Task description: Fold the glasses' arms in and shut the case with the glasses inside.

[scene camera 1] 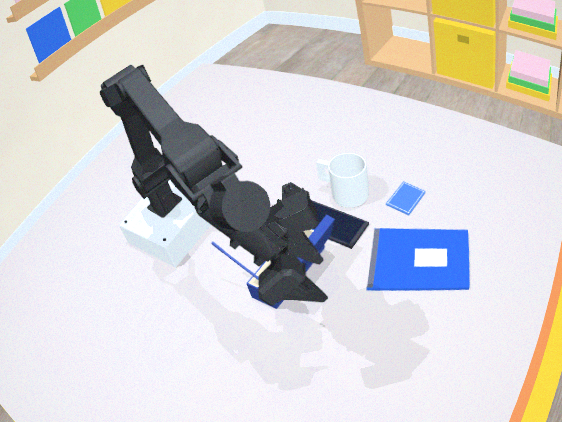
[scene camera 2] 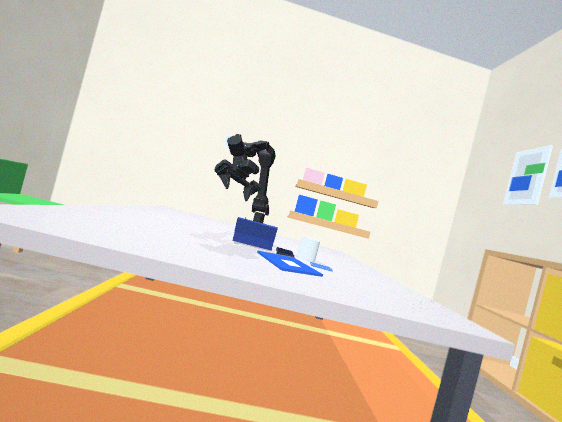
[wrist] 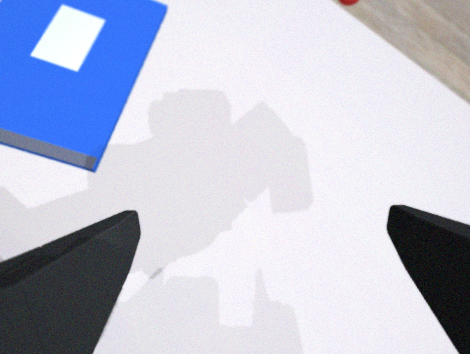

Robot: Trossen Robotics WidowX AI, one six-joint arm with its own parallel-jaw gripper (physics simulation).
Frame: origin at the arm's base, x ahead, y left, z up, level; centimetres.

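Seen in the pictures: gripper, fingertip midpoint: (scene camera 1: 323,280) (scene camera 2: 237,195) (wrist: 262,219); arm's base, origin of the base link: (scene camera 1: 164,203).
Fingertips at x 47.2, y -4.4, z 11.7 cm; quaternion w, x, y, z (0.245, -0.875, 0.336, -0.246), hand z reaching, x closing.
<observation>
Offsets run from my fingertips to a thing's top centre. "*": to the spot under its first point.
The navy case @[* dx -17.1, dy -0.3, dz -15.1 cm] (scene camera 1: 255,291) stands on the table below the arm, with its cream inside partly showing in scene camera 1. Its lid @[dx -12.1, dy +8.4, dz -8.2 cm] (scene camera 1: 324,232) (scene camera 2: 255,233) stands raised on the side away from the arm's base. One thin blue arm of the glasses (scene camera 1: 231,258) sticks out of the case toward the base; the rest of the glasses is hidden behind the gripper. My gripper (scene camera 1: 322,280) (scene camera 2: 237,193) (wrist: 262,219) is open and empty, above the table, pointing past the case. The case does not show in the wrist view.
A black phone @[dx -17.3, dy +22.0, dz -17.4 cm] (scene camera 1: 352,233) (scene camera 2: 285,251) lies beside the case. A white mug @[* dx -15.9, dy +27.9, dz -11.4 cm] (scene camera 1: 348,184) (scene camera 2: 309,249) stands behind it. A small blue card @[dx -6.8, dy +36.5, dz -17.7 cm] (scene camera 1: 406,198) (scene camera 2: 321,267) and a blue notebook @[dx +4.6, dy +23.5, dz -17.4 cm] (scene camera 1: 392,260) (scene camera 2: 274,259) (wrist: 90,105) lie to the right in scene camera 1.
</observation>
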